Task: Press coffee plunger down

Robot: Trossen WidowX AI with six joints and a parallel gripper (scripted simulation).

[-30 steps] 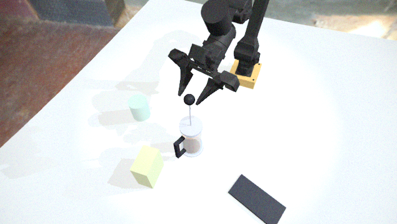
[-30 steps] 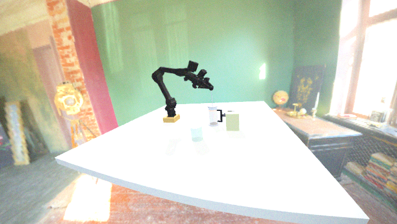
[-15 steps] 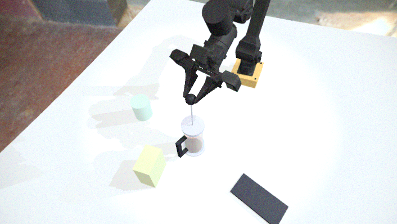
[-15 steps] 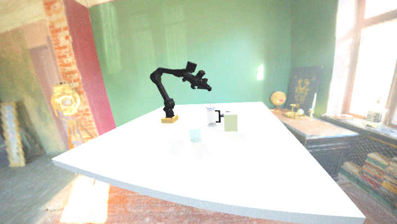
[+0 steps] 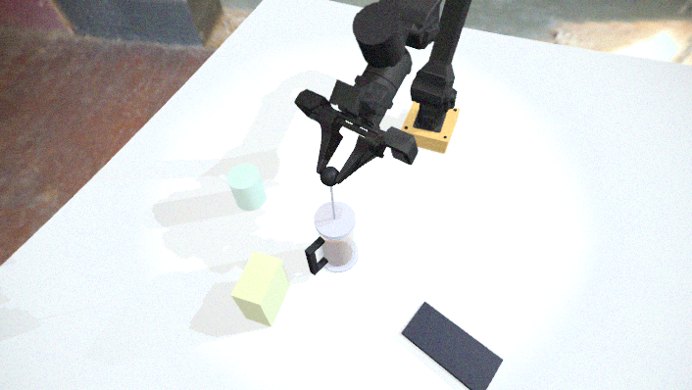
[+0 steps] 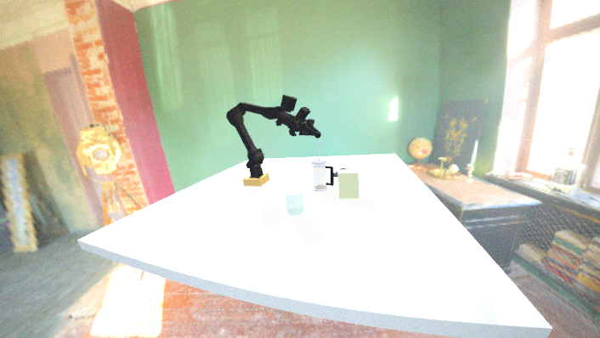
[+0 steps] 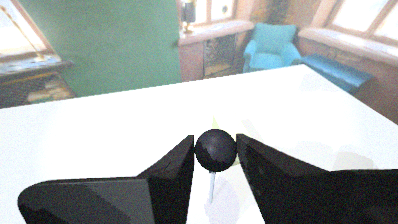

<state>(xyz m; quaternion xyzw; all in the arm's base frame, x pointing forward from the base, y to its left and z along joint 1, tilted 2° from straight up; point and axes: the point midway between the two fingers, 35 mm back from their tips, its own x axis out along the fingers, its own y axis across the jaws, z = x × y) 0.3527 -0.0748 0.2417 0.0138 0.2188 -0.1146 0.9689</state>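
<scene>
Right now my gripper tip is 10 mm short of the glass coffee press and 130 mm above it. Also, from my gripper tip: pale green cylinder (70 mm behind, 220 mm to the right, 220 mm below); dark flat slab (80 mm ahead, 240 mm to the left, 250 mm below).
</scene>
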